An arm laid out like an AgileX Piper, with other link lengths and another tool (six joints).
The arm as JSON. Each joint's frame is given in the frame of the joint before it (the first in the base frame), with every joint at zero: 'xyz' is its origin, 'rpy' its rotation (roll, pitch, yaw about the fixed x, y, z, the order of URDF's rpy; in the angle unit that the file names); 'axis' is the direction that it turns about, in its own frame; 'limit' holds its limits. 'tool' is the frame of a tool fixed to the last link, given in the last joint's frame.
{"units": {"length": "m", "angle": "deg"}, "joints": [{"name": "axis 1", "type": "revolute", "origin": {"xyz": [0.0, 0.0, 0.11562], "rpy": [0.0, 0.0, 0.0]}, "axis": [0.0, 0.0, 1.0], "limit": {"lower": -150.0, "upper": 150.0}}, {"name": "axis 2", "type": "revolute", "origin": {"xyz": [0.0, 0.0, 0.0], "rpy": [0.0, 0.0, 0.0]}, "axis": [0.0, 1.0, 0.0], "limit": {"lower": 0.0, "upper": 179.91}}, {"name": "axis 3", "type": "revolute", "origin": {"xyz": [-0.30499, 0.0, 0.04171], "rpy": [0.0, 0.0, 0.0]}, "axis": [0.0, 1.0, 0.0], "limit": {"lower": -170.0, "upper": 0.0}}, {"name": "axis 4", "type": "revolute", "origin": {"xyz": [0.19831, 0.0, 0.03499], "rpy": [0.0, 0.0, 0.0]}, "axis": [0.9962, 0.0, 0.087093], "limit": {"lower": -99.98, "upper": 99.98}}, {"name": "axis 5", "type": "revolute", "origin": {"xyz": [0.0, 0.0, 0.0], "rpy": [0.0, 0.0, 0.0]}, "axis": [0.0, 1.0, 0.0], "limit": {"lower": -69.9, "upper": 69.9}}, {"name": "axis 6", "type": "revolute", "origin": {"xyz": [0.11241, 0.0, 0.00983], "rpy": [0.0, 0.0, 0.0]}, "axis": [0.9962, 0.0, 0.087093], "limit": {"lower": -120.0, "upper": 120.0}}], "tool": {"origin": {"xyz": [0.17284, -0.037, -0.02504], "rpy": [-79.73, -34.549, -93.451]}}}
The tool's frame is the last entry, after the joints.
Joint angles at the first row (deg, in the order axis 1, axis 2, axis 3, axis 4, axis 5, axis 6):
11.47, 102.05, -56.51, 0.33, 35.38, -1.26
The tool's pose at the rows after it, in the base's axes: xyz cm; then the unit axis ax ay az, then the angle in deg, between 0 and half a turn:
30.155 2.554 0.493 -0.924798 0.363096 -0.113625 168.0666
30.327 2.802 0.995 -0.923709 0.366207 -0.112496 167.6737
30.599 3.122 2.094 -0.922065 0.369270 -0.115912 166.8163
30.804 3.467 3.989 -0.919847 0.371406 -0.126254 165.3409
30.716 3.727 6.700 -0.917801 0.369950 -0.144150 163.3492
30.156 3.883 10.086 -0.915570 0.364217 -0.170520 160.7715
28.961 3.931 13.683 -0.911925 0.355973 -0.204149 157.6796
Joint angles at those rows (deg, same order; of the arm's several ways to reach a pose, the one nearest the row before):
11.47, 102.27, -57.26, 0.86, 35.99, -1.31
11.47, 102.01, -58.64, 1.43, 37.54, -1.33
11.46, 100.85, -60.43, 2.09, 39.71, -1.35
11.46, 98.23, -62.29, 2.79, 42.40, -1.36
11.45, 93.93, -63.98, 3.39, 45.60, -1.57
11.45, 87.93, -65.28, 3.97, 48.97, -2.05
11.44, 80.56, -65.71, 4.61, 51.88, -2.65

